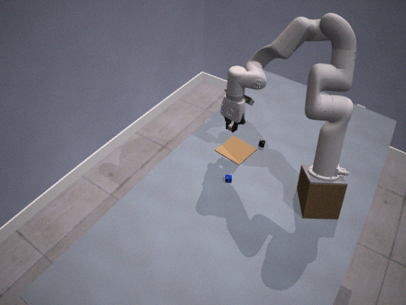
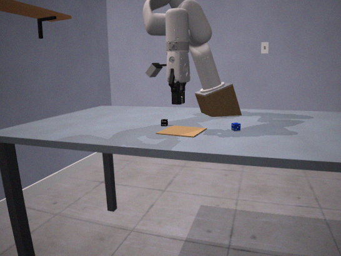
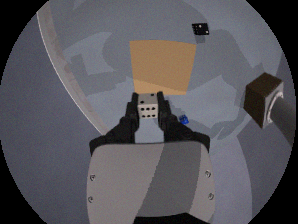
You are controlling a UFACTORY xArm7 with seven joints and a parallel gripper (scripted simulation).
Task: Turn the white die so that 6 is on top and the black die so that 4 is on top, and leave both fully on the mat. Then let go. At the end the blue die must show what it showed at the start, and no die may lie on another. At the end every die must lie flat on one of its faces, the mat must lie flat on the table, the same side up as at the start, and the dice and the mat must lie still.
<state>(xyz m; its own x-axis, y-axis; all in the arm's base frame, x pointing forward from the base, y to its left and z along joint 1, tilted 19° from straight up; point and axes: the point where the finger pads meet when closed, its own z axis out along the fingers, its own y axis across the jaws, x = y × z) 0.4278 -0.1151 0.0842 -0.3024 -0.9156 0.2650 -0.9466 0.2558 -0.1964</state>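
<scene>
Now: hand 40 mm past the mat, 10 mm to the right of it and 120 mm above it. Also, from my hand: blue die: 60 mm behind, 200 mm to the left, 110 mm below; white die: 10 mm below; black die: 140 mm behind, 70 mm to the right, 110 mm below.
</scene>
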